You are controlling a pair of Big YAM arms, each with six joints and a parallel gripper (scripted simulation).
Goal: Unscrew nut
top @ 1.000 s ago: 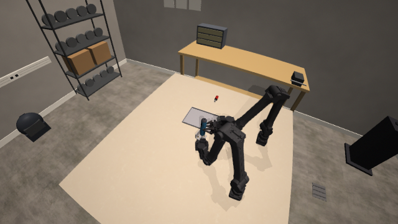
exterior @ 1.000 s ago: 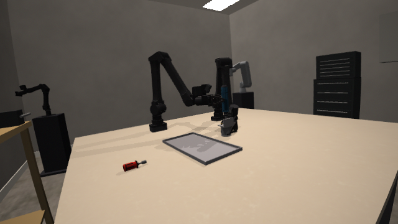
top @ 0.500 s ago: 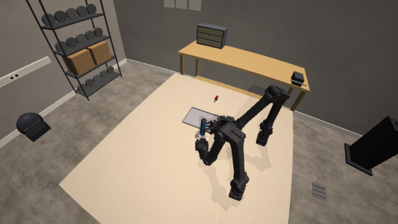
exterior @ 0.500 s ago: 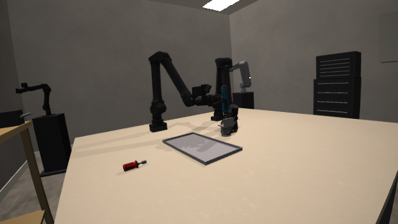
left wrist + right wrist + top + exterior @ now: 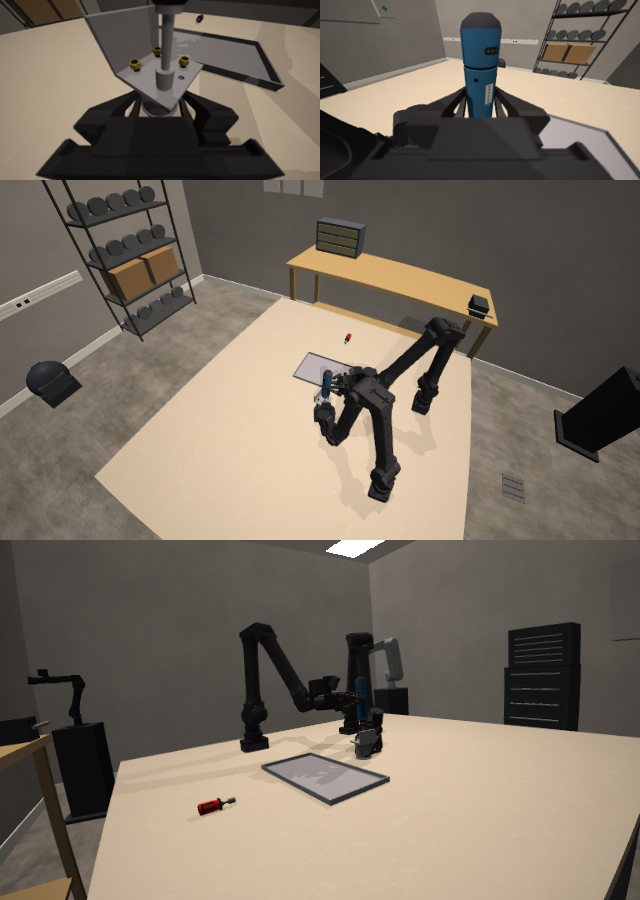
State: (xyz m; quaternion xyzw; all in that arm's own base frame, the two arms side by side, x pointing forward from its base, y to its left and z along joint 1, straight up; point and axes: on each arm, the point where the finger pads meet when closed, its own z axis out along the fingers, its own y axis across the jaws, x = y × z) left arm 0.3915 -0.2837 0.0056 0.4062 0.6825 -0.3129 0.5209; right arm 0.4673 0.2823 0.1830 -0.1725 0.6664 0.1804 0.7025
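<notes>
Right now the joint module is 1 cm above my left hand. From my left hand the other things lie so: red-handled tool 17 cm ahead, 55 cm to the right, 1 cm below; bracket 5 cm above; grey tray 7 cm ahead, 22 cm to the right, 2 cm below.
</notes>
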